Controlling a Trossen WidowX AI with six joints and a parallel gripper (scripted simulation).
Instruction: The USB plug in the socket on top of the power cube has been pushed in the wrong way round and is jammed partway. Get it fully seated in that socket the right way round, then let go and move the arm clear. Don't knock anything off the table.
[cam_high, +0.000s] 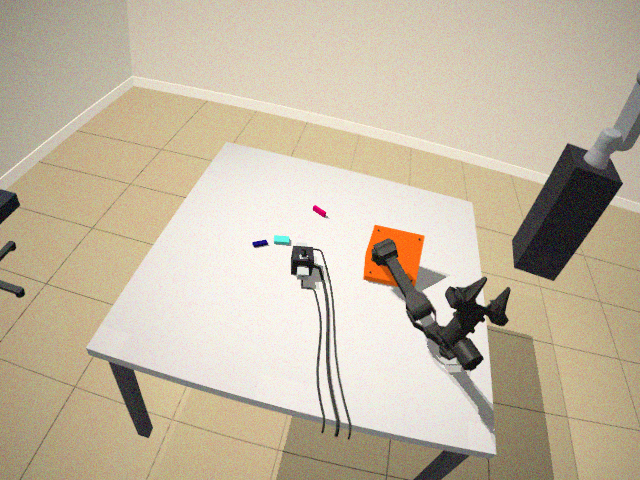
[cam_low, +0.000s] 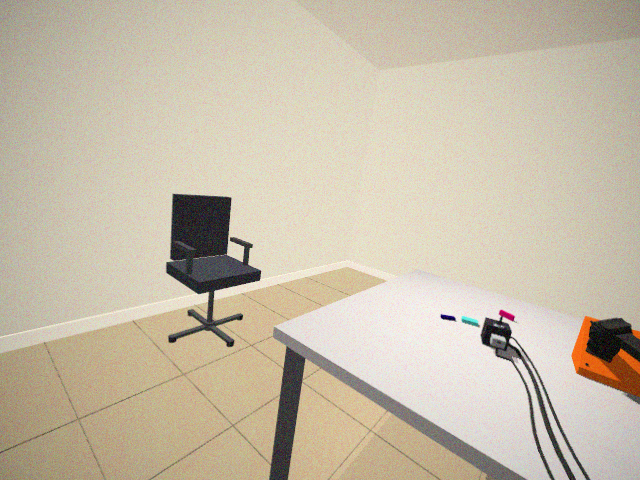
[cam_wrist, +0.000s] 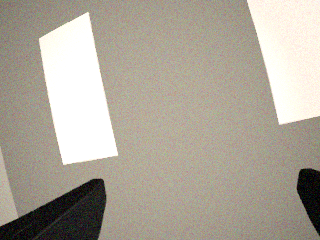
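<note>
Right now my gripper tip is 54 cm short of the USB plug, 29 cm to the left of it and 41 cm above it. From my gripper tip the other things lie so: cyan block (67 cm ahead, 41 cm to the right, 49 cm below); then magenta block (58 cm ahead, 65 cm to the right, 49 cm below).
</note>
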